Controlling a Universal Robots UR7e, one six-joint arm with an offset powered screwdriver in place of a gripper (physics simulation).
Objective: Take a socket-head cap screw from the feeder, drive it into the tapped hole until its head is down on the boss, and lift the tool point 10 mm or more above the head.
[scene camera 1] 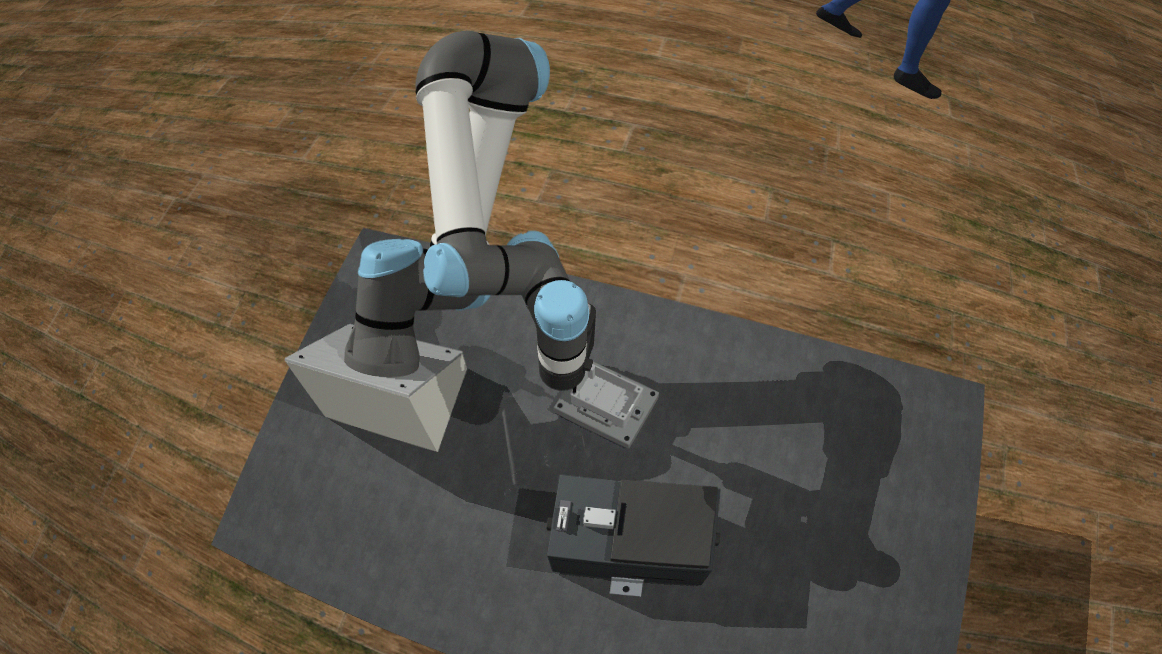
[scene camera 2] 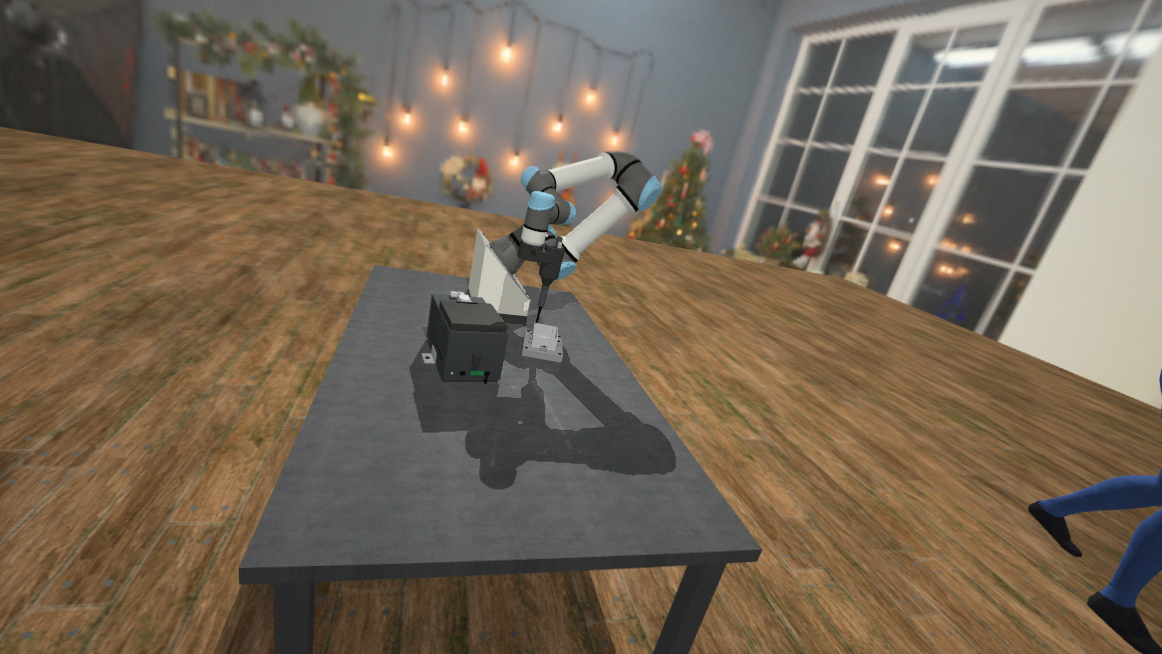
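My gripper, a dark offset powered screwdriver [scene camera 1: 574, 390] [scene camera 2: 538, 319], points down in scene camera 2, with its thin tip at the near-left corner of the light grey housing [scene camera 1: 604, 393] [scene camera 2: 543, 333]. In scene camera 1 the wrist hides most of the tool. Whether the tip touches a screw or stands above it is too small to tell, and no screw can be made out at the tip. The housing sits on a grey base plate [scene camera 1: 631, 436] [scene camera 2: 536, 352]. The tapped hole and its boss cannot be made out. The dark box-shaped screw feeder [scene camera 1: 665, 526] [scene camera 2: 474, 345] stands apart from the housing.
The feeder's top carries small light metal parts [scene camera 1: 600, 516] [scene camera 2: 461, 297]. A bracket [scene camera 1: 626, 588] [scene camera 2: 428, 357] juts from its side. The arm stands on a pale wedge-shaped pedestal [scene camera 1: 369, 406] [scene camera 2: 490, 280] on the dark table [scene camera 1: 325, 519] [scene camera 2: 487, 519]. A person's legs [scene camera 1: 924, 36] [scene camera 2: 1134, 560] show beyond the table.
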